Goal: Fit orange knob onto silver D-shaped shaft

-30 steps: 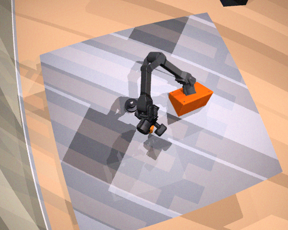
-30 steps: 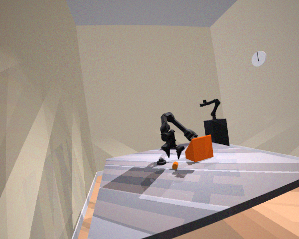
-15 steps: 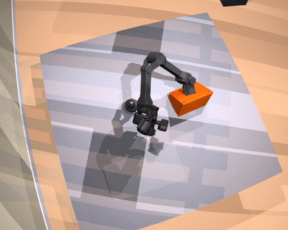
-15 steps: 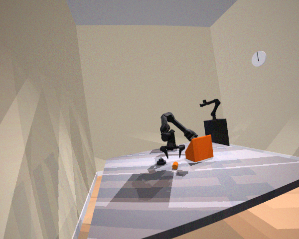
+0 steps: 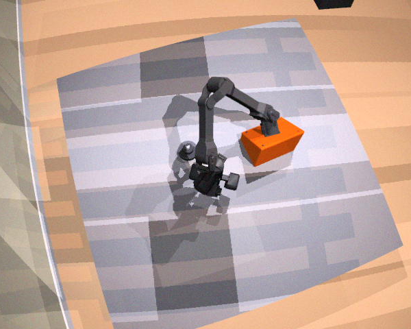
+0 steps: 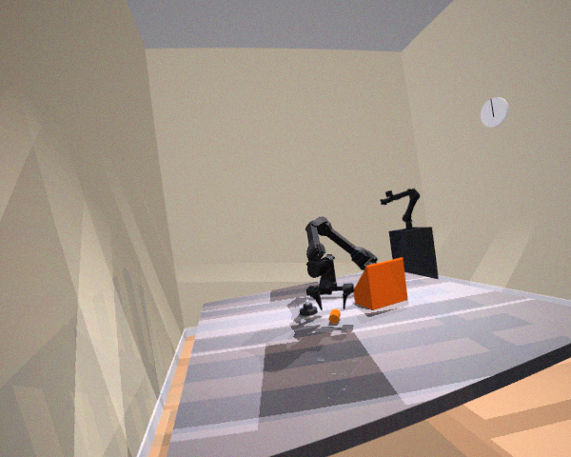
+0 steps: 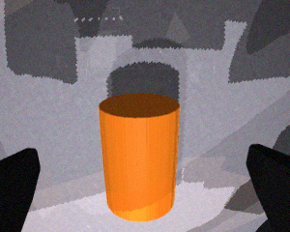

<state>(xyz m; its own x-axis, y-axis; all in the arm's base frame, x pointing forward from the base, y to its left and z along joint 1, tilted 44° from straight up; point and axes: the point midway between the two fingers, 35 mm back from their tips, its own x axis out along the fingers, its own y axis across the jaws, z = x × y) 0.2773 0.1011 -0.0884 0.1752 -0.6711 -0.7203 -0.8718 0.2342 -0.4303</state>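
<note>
The orange knob lies 30 mm below my gripper tip. The rest, counted from my gripper tip: dark round pedestal (180 mm to the right, 60 mm ahead, 20 mm below).
</note>
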